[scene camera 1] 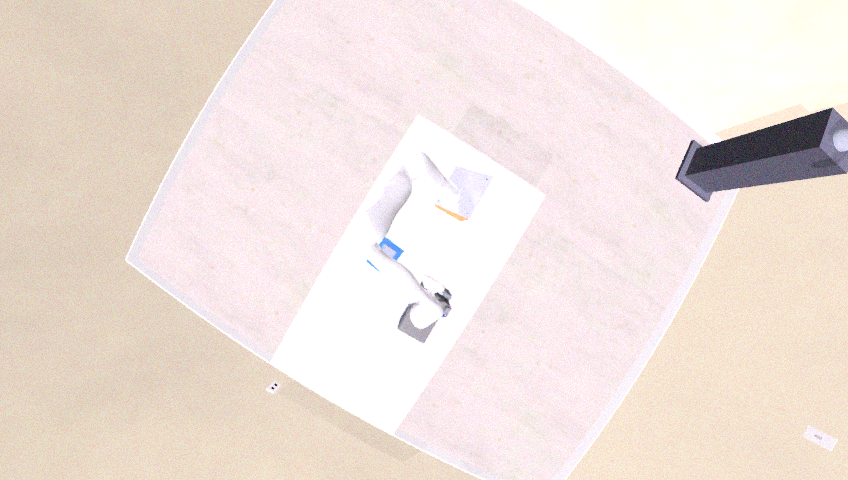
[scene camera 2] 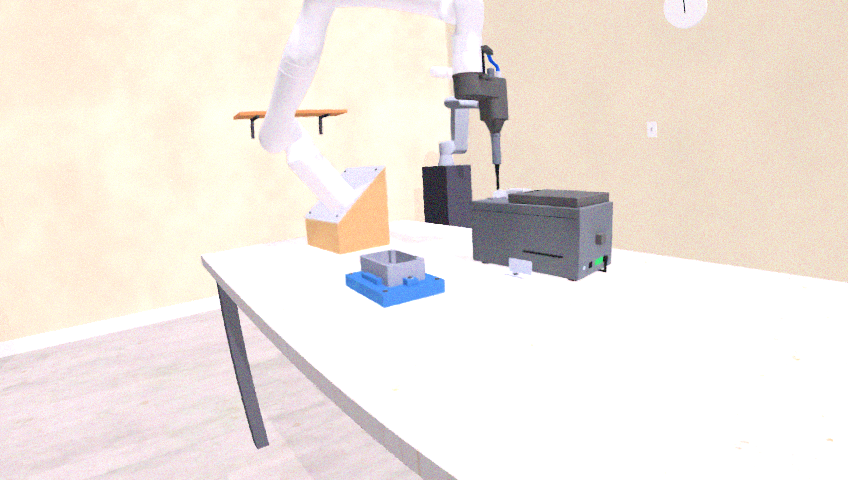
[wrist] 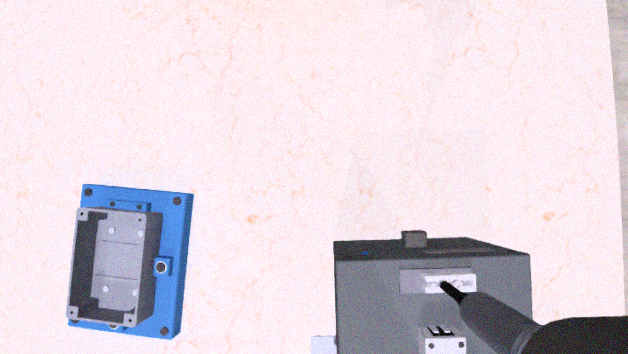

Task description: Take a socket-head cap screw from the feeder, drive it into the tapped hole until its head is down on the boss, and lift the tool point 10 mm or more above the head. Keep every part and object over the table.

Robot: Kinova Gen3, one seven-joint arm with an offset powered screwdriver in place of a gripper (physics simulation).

Labels:
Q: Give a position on a blue fixture plate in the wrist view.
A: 169,295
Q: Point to a dark grey feeder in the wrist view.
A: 369,306

